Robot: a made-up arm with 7 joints.
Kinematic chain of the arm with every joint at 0, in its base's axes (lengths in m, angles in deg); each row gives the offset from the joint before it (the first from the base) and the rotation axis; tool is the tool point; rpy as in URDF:
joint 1: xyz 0 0 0.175 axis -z
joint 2: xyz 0 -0.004 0.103 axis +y
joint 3: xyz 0 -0.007 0.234 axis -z
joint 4: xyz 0 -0.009 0.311 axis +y
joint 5: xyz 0 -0.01 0.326 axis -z
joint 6: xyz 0 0 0.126 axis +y
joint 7: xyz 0 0 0.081 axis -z
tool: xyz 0 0 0 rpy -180 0 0
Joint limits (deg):
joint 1: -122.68..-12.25
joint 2: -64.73..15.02
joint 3: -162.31..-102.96
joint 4: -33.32..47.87
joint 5: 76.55..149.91
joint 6: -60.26..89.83
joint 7: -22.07..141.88
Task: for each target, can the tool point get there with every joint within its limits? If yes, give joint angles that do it. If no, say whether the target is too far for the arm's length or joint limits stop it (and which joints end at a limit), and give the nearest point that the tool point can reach.
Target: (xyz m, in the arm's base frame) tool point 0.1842 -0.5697 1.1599
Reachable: yes | joints -108.80 -39.43 -155.80 -8.65 93.29 29.21 -1.89
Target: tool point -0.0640 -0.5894 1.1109
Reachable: yes | joints -108.33 -26.31 -124.82 35.35 131.05 33.78 112.28
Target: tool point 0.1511 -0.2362 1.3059
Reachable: yes | joints -91.45 -18.92 -122.09 -18.63 141.01 -0.19 57.89
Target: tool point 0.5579 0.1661 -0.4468
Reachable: no: joint limits stop it (at a limit: joint 1, joint 2, joint 3, joint 4, joint 6) | nearest point 0.4265 -0.8221 0.2822 | short by 1.235 m
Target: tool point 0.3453 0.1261 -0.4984
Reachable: no: joint limits stop it (at a limit: joint 1, joint 2, joint 3, joint 4, joint 5, joint 6) | nearest point 0.4140 -0.8248 0.2782 | short by 1.230 m
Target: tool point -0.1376 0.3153 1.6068
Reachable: no: too far | nearest point -0.1081 0.2477 1.3218 | short by 0.294 m
